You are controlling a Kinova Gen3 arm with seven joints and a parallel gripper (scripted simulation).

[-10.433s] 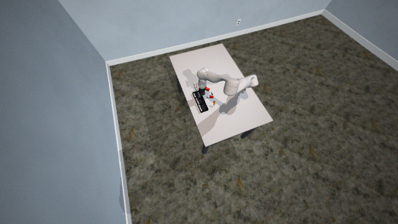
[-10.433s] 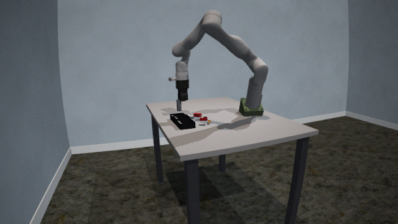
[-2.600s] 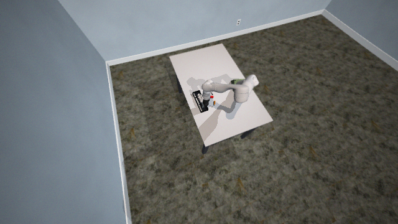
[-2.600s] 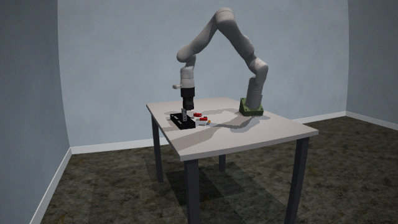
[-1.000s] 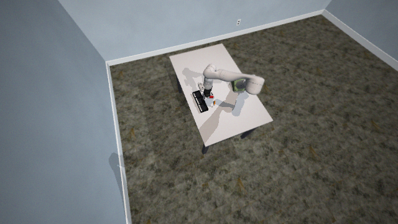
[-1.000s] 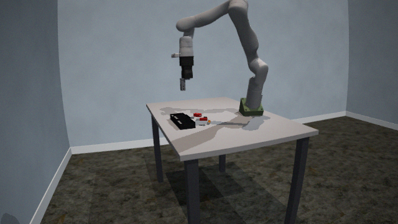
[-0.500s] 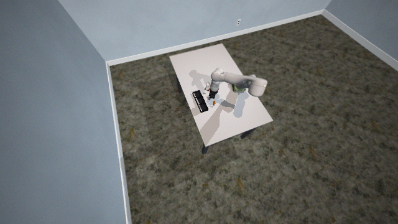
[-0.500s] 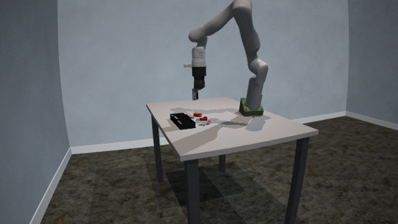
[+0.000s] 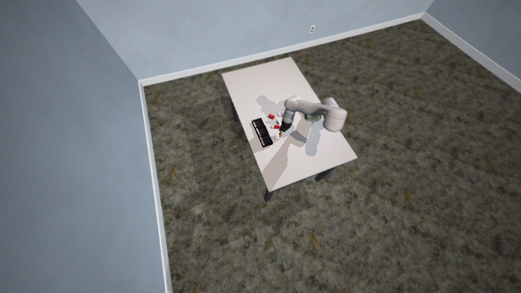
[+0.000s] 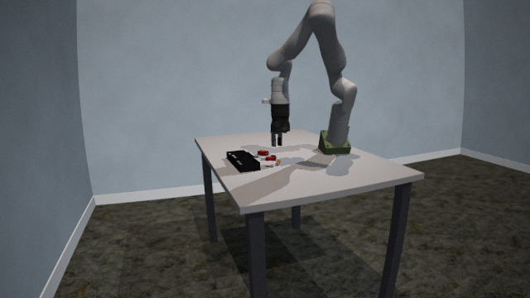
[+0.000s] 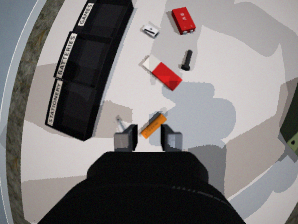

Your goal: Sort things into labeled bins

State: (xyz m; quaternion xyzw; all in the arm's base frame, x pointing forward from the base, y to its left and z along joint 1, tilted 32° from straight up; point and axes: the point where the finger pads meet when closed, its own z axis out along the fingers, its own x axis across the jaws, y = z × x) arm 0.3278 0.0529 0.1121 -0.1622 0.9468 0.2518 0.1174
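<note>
Right now my hand is 9 cm above the orange battery. The rest, counted from my hand: grey screw: 4 cm ahead, 3 cm to the left, 9 cm below; then grey-white piece: 6 cm ahead, 15 cm to the right, 9 cm below; then black screw: 2 cm behind, 12 cm to the right, 9 cm below.
</note>
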